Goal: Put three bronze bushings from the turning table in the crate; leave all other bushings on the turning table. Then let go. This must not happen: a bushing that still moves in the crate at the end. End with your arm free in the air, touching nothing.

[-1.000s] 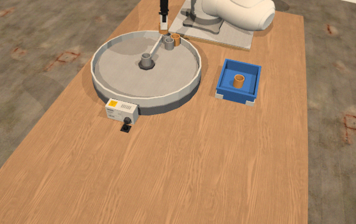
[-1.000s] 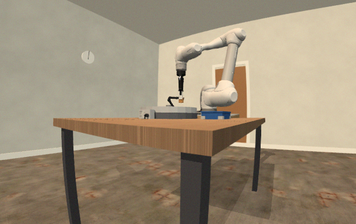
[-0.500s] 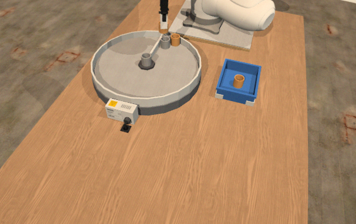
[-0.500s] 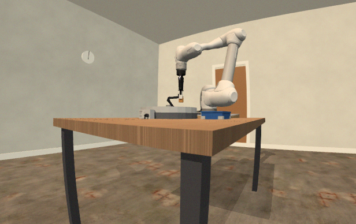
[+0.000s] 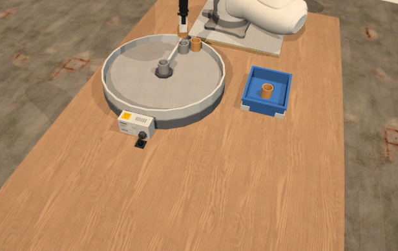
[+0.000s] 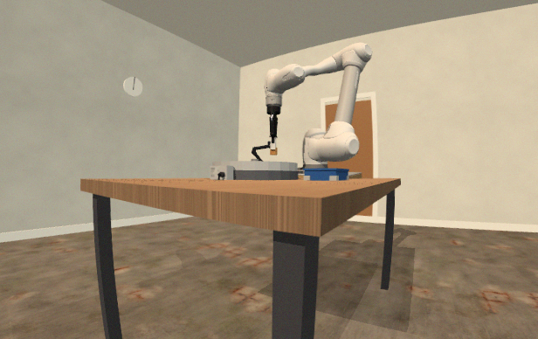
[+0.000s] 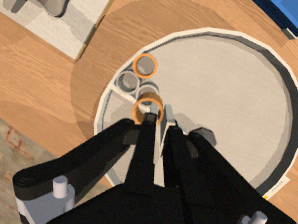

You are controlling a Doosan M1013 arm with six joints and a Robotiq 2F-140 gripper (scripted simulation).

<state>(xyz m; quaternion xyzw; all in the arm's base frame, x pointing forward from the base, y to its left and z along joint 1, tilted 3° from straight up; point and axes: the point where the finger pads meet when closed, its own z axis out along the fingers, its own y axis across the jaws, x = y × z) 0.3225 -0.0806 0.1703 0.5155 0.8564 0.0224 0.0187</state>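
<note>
My gripper is now 4 cm short of the crate, 33 cm to the right of it and 16 cm above it. The rest, counted from my hand: round grey turning table: 13 cm ahead, 2 cm to the right, 14 cm below.
</note>
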